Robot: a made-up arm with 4 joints.
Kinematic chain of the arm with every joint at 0, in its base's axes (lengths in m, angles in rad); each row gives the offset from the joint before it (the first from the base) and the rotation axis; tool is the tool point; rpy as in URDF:
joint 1: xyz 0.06 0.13 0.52 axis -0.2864 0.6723 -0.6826
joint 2: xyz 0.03 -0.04 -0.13 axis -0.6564 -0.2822 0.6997
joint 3: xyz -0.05 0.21 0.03 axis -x
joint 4: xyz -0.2 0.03 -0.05 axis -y
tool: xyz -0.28 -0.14 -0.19 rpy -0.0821 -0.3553 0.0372
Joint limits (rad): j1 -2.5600..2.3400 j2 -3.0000..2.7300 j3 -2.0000..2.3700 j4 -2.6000..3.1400
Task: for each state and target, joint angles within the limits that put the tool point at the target. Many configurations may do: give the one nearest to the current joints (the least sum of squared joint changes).
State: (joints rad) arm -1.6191 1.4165 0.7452 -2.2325
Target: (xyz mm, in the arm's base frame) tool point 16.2 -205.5 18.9
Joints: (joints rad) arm -1.0096 1.5618 0.8479 -1.7119
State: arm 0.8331 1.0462 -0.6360 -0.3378
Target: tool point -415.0 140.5 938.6
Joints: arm 1.4237 1.4145 -0.4918 -0.7528
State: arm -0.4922 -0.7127 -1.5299 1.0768
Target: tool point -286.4 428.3 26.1
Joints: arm -0.7442 -0.0037 -0.9890 0.4451
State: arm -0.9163 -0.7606 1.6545 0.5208
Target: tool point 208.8 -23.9 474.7
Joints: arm -1.6436 -0.6996 1.7457 1.4038
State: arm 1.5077 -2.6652 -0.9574 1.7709
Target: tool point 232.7 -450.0 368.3
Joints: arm 0.8776 -2.7744 -1.1858 1.2520
